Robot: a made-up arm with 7 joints. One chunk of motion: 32 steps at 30 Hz.
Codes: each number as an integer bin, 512 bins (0 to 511) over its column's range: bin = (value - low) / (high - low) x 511, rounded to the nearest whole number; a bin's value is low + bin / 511 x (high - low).
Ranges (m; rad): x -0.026..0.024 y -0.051..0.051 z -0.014..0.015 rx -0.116..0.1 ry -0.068..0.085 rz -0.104..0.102
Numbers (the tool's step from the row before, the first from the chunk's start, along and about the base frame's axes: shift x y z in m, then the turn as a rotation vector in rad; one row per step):
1: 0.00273 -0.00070 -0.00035 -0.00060 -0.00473 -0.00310
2: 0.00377 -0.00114 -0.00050 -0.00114 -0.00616 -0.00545
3: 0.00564 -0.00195 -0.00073 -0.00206 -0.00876 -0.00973
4: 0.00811 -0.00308 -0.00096 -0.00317 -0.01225 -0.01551
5: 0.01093 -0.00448 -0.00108 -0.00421 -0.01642 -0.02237
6: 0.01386 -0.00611 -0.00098 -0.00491 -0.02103 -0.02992
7: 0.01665 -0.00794 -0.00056 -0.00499 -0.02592 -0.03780
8: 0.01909 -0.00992 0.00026 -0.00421 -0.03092 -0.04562
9: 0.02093 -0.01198 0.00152 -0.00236 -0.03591 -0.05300
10: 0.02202 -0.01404 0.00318 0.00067 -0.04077 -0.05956
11: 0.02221 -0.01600 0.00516 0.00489 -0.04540 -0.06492
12: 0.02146 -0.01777 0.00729 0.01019 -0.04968 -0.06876
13: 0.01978 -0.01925 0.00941 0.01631 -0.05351 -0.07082
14: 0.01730 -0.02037 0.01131 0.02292 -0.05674 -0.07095
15: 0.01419 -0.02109 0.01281 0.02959 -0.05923 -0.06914
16: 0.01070 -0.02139 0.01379 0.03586 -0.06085 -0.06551
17: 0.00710 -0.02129 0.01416 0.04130 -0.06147 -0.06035
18: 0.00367 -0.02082 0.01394 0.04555 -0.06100 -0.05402
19: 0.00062 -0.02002 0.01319 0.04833 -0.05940 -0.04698
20: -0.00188 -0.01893 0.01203 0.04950 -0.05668 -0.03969
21: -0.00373 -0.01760 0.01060 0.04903 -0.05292 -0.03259
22: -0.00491 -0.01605 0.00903 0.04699 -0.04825 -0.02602
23: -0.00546 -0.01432 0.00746 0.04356 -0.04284 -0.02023
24: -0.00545 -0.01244 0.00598 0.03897 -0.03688 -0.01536
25: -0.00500 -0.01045 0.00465 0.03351 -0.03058 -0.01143
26: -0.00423 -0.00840 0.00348 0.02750 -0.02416 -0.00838
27: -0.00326 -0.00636 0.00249 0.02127 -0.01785 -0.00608
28: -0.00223 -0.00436 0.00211 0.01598 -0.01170 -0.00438
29: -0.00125 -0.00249 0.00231 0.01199 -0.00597 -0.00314
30: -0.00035 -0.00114 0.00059 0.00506 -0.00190 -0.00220
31: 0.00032 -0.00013 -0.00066 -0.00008 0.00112 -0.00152
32: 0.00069 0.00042 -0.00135 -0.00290 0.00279 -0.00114
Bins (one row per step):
1: 294 252 241 273 211 250
2: 304 250 238 272 207 244
3: 323 246 234 270 198 234
4: 349 240 230 267 186 220
5: 377 233 228 264 172 202
6: 407 225 229 263 157 184
7: 436 216 237 263 141 164
8: 461 206 251 264 124 145
9: 480 195 273 269 107 127
10: 491 185 303 276 91 110
11: 493 175 338 286 75 97
12: 485 166 375 299 61 87
13: 468 159 413 313 48 82
14: 443 153 446 329 38 82
15: 411 150 472 344 29 86
16: 375 148 490 359 24 95
17: 338 149 496 372 22 108
18: 303 151 492 382 23 124
19: 272 155 479 389 29 141
20: 247 161 459 392 38 160
21: 228 167 433 390 50 177
22: 216 175 406 386 66 193
23: 210 184 378 377 84 208
24: 210 193 352 367 104 220
25: 215 203 329 354 125 230
26: 222 213 308 339 146 237
27: 232 224 291 325 167 243
28: 243 234 284 312 188 247
29: 253 243 287 303 207 250
30: 262 250 257 286 221 253
31: 269 255 235 274 231 254
32: 273 258 223 268 236 255

